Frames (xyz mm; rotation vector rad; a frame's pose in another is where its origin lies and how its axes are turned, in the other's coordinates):
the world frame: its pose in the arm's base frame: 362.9 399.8 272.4 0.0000 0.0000 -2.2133
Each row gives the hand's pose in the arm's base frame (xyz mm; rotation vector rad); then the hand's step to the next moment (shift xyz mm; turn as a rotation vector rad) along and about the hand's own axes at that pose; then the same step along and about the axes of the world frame.
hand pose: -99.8 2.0 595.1 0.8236 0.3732 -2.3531
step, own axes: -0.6 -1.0 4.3 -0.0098 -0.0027 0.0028
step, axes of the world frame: 2.0 -1.3 3.7 -0.0061 -0.0007 0.0086
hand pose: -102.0 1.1 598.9 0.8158 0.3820 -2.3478
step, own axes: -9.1 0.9 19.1 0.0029 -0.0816 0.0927
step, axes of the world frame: 5.6 1.0 20.4 0.0418 -0.0890 0.0747
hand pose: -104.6 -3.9 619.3 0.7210 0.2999 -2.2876
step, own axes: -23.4 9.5 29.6 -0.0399 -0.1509 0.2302
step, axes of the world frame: -0.5 10.0 37.6 0.0742 -0.1636 0.2123
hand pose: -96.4 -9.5 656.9 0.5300 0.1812 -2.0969
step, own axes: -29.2 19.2 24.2 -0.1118 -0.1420 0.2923
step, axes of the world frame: -16.5 15.7 35.9 0.0368 -0.1633 0.3001
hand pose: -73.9 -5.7 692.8 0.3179 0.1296 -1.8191
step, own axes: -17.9 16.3 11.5 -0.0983 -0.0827 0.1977
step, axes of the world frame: -18.4 9.0 17.3 0.0000 -0.1063 0.2104
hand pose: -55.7 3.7 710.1 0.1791 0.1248 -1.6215
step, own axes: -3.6 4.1 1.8 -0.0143 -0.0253 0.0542
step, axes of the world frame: -4.9 1.6 2.6 0.0118 -0.0245 0.0552
